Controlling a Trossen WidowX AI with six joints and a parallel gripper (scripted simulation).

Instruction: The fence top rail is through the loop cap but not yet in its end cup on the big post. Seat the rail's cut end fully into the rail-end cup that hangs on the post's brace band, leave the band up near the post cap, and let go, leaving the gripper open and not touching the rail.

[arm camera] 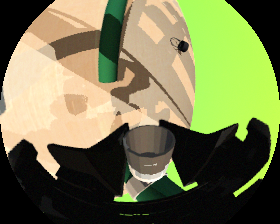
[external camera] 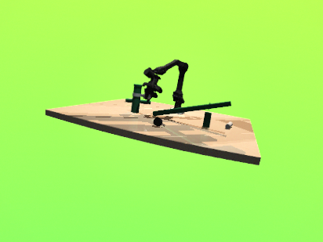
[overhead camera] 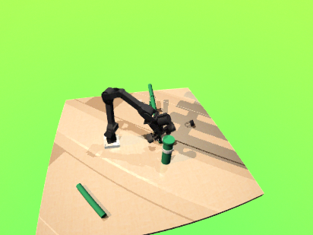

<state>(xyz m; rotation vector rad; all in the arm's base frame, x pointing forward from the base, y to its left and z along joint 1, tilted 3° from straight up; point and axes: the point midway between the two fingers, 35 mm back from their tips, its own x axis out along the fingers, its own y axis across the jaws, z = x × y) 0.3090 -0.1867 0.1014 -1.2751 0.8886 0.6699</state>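
The grey rail-end cup lies 2 cm behind my gripper tip, 2 cm to the right of it and 3 cm above it. Round my gripper tip: green tube: 54 cm behind, 22 cm to the right, 8 cm below; dark part: 28 cm ahead, 17 cm to the left, 9 cm below.
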